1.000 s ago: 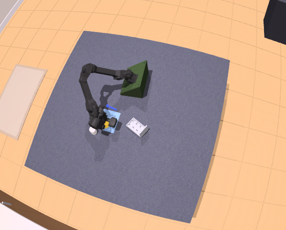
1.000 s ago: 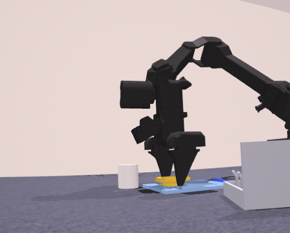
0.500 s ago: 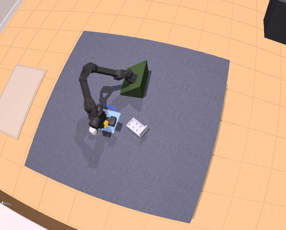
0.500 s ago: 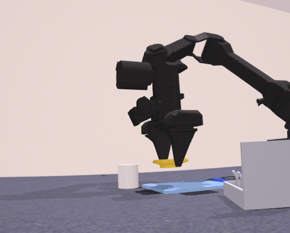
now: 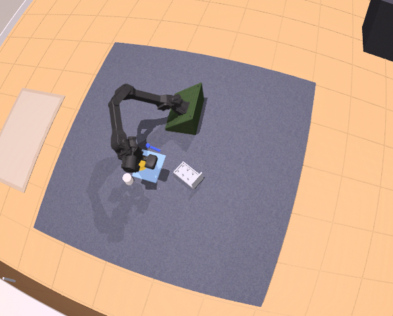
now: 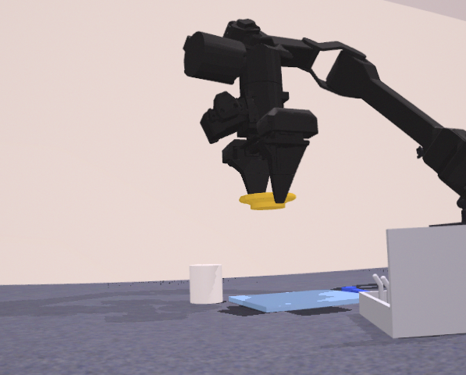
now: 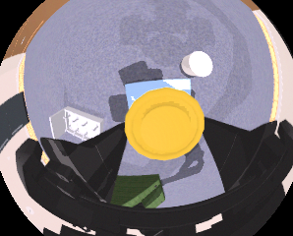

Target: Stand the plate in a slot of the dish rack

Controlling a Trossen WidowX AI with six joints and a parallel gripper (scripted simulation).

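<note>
Now: gripper tip 210 mm to the right of the dish rack, 100 mm above it and 40 mm past it. Round my gripper tip: yellow plate 10 mm above; then white cup 100 mm below, 70 mm to the right, 60 mm ahead; then blue spoon 140 mm behind, 120 mm below, 20 mm to the right.
</note>
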